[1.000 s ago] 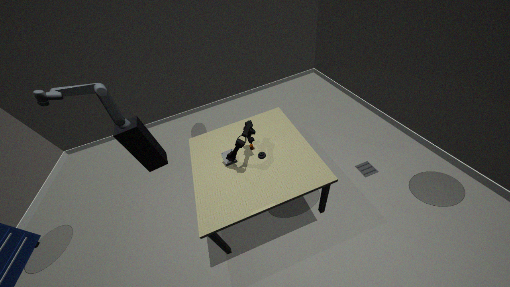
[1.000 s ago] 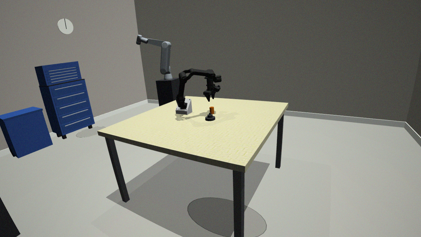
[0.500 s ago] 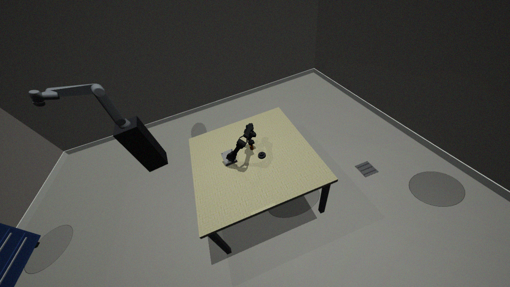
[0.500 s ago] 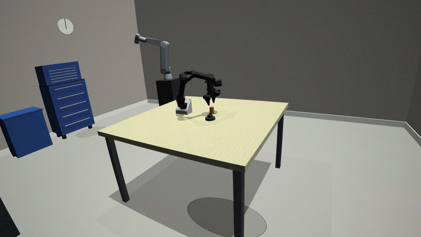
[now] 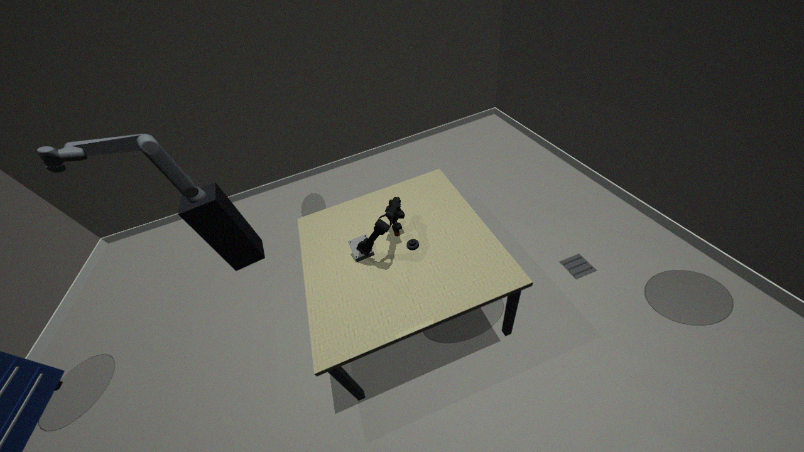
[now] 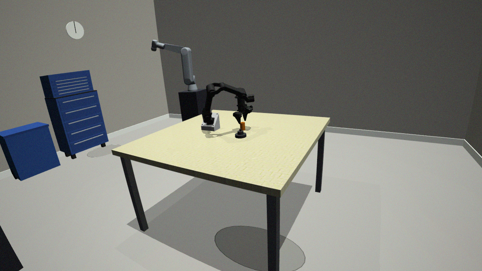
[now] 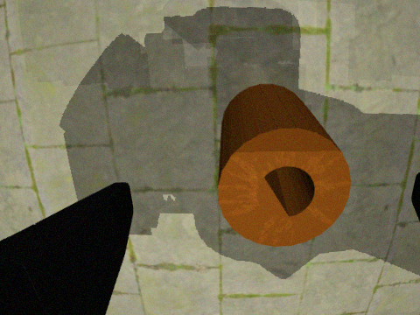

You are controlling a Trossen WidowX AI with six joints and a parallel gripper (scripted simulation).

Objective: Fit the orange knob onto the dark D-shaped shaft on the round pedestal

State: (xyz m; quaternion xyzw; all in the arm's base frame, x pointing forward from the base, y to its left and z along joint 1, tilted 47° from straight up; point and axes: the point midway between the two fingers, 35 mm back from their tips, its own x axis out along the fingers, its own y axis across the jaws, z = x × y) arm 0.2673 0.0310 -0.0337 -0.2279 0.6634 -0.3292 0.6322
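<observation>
Right now my gripper tip is 3 cm above the orange knob. From my gripper tip the other things lie so: dark round pedestal (5 cm ahead, 16 cm to the right, 3 cm below).
</observation>
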